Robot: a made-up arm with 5 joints.
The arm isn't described. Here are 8 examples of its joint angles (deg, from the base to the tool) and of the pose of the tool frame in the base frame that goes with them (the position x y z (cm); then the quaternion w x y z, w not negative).
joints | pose
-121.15 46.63 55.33 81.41 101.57 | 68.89 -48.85 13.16 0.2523 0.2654 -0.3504 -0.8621
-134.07 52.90 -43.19 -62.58 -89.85 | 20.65 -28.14 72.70 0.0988 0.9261 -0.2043 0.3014
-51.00 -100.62 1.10 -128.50 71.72 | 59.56 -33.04 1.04 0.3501 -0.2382 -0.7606 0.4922
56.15 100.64 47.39 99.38 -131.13 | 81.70 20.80 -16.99 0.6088 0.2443 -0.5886 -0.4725
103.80 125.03 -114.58 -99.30 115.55 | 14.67 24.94 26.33 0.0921 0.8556 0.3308 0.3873
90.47 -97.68 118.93 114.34 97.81 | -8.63 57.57 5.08 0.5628 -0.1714 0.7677 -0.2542
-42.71 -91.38 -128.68 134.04 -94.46 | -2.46 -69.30 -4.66 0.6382 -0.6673 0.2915 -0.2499
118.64 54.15 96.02 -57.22 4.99 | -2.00 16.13 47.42 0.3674 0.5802 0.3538 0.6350
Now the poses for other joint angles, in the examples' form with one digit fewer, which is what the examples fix.
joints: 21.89 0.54 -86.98 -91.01 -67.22
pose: 33.1 -14.9 -44.0 0.815 -0.554 -0.085 -0.150
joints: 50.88 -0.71 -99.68 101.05 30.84
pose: -0.3 54.9 11.7 0.233 0.788 -0.499 0.275
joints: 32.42 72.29 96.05 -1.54 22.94
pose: 46.6 56.3 9.8 0.356 0.418 0.788 -0.278
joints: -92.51 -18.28 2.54 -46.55 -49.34
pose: 15.4 -74.1 39.1 0.253 -0.807 0.461 0.268
